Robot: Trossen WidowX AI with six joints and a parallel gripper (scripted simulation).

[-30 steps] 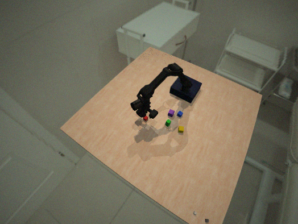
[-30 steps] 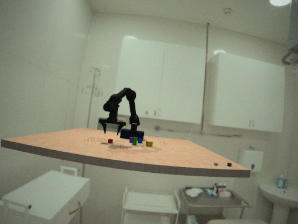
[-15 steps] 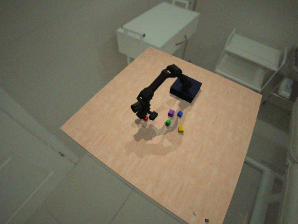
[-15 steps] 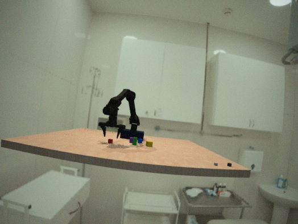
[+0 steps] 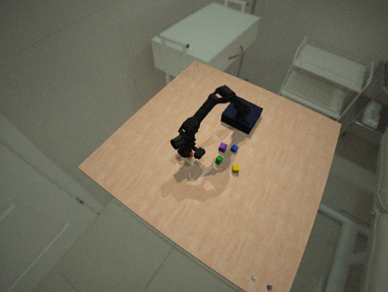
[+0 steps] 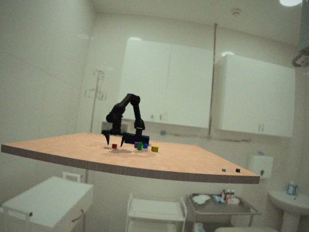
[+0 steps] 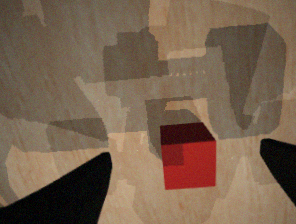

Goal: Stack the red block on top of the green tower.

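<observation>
The red block is right at my gripper tip. From my gripper tip the other things lie so: purple block: 160 mm behind, 140 mm to the left; then blue block: 190 mm behind, 200 mm to the left; then yellow block: 80 mm behind, 280 mm to the left.
</observation>
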